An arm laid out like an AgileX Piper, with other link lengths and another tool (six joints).
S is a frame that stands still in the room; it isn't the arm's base.
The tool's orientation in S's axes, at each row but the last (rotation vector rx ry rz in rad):
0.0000, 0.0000, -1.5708
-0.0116, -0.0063, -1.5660
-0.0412, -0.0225, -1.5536
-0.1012, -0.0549, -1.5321
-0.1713, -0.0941, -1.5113
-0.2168, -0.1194, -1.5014
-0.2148, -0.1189, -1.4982
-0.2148, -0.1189, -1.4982
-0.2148, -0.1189, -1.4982
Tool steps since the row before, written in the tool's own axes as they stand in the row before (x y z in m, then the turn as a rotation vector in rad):
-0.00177, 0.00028, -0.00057, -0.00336, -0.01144, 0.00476
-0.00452, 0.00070, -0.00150, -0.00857, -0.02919, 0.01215
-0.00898, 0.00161, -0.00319, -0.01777, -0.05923, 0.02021
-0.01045, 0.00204, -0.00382, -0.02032, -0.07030, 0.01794
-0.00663, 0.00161, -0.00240, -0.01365, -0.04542, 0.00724
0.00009, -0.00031, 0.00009, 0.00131, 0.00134, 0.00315
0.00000, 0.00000, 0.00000, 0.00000, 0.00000, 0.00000
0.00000, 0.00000, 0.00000, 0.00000, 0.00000, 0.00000
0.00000, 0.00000, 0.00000, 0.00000, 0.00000, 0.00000
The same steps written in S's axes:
0.00028, 0.00177, -0.00057, -0.01144, 0.00336, 0.00476
0.00067, 0.00451, -0.00155, -0.02919, 0.00857, 0.01215
0.00142, 0.00887, -0.00357, -0.05929, 0.01759, 0.02020
0.00153, 0.01008, -0.00490, -0.07051, 0.01950, 0.01804
0.00111, 0.00620, -0.00356, -0.04578, 0.01237, 0.00728
-0.00030, -0.00009, 0.00013, 0.00160, -0.00052, 0.00326
0.00000, 0.00000, 0.00000, 0.00000, 0.00000, 0.00000
0.00000, 0.00000, 0.00000, 0.00000, 0.00000, 0.00000
0.00000, 0.00000, 0.00000, 0.00000, 0.00000, 0.00000

